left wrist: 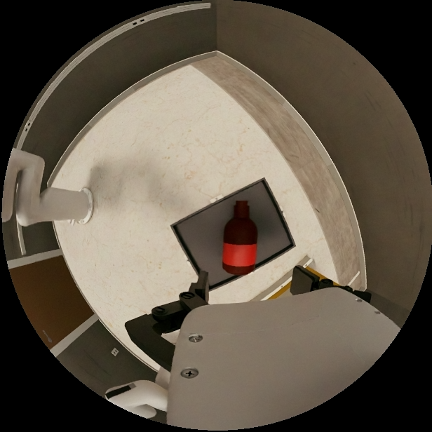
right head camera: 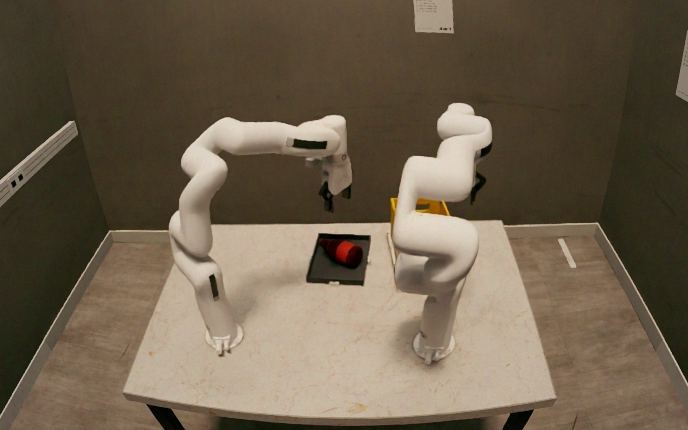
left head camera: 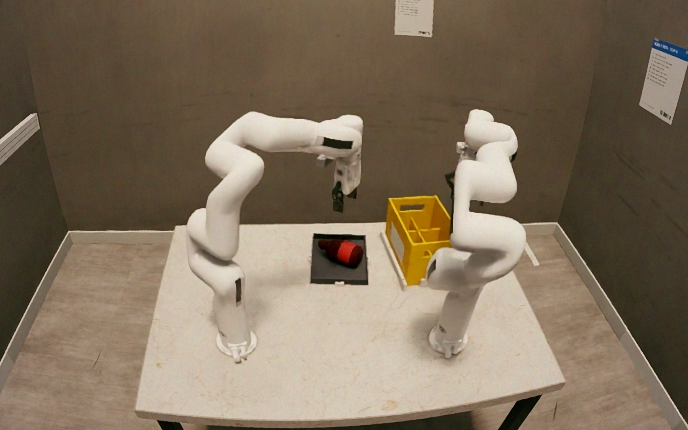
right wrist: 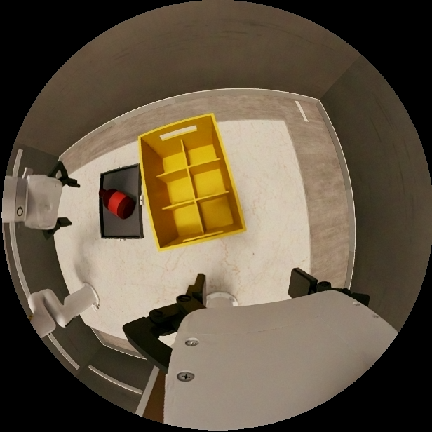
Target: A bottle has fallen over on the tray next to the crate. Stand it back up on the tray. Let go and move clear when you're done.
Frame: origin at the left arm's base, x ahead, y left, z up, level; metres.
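Seen in the pictures: left gripper, fingertip midpoint: (right head camera: 338,204) (left head camera: 344,204); left arm's base, origin of the base link: (right head camera: 224,336) (left head camera: 236,342); right arm's base, origin of the base link: (right head camera: 434,344) (left head camera: 448,339).
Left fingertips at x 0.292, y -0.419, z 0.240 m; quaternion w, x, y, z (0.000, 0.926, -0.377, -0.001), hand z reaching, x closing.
Observation:
Offsets run from my left fingertips to a thing's top centre. "spot": to the spot under its first point.
A dark red bottle @(0.023 m ahead, 0.002 m left, 0.161 m down) (left head camera: 342,252) (right head camera: 342,253) (left wrist: 240,240) (right wrist: 118,204) with a bright red label lies on its side on the black tray @(0.015 m ahead, 0.003 m left, 0.214 m down) (left head camera: 324,280) (right head camera: 320,278) (left wrist: 186,220) (right wrist: 101,220). In the left head camera its neck points to the left and slightly back. My left gripper (left head camera: 345,202) (right head camera: 336,201) (left wrist: 252,283) (right wrist: 72,203) is open and empty, pointing down high above the tray and bottle. My right gripper (right wrist: 250,285) is open and empty, high up on the crate's side of the table; in the head cameras its arm partly hides it.
A yellow crate @(0.049 m back, 0.272 m right, 0.065 m down) (left head camera: 396,218) (right head camera: 393,205) (right wrist: 152,220) with dividers and empty compartments stands to the right of the tray. A white strip @(spot: 0.057 m back, 0.168 m right, 0.212 m down) (left head camera: 393,259) (right head camera: 391,251) lies along its tray side. My right arm (left head camera: 484,233) (right head camera: 436,233) rises in front of the crate and partly hides it.

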